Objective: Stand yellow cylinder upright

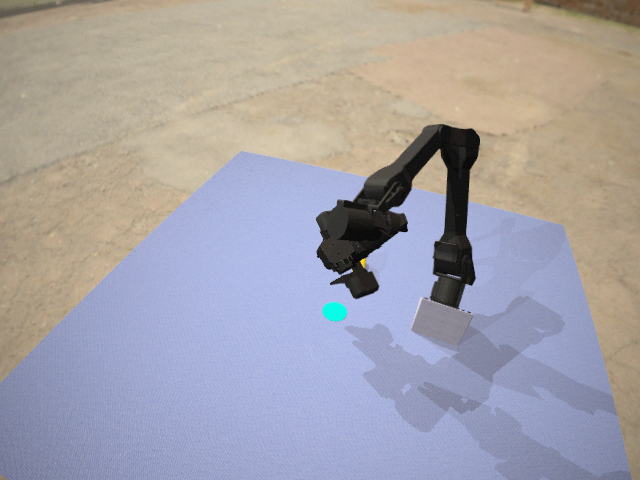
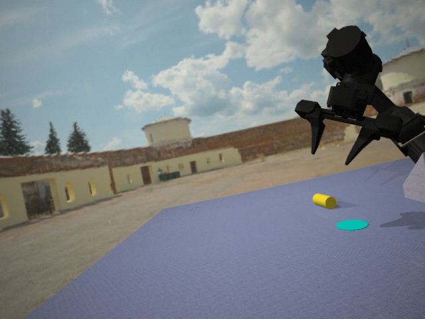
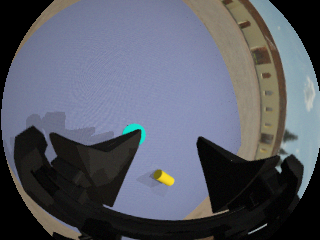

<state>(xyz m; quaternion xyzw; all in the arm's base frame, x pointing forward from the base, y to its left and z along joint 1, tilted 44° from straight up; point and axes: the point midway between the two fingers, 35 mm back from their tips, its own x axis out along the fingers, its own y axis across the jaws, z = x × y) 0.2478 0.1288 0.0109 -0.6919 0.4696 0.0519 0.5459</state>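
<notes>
My gripper tip is 30 mm past the yellow cylinder, 190 mm to the left of it and 130 mm above it. Also, from my gripper tip: cyan circle (30 mm behind, 20 mm to the right, 150 mm below).
</notes>
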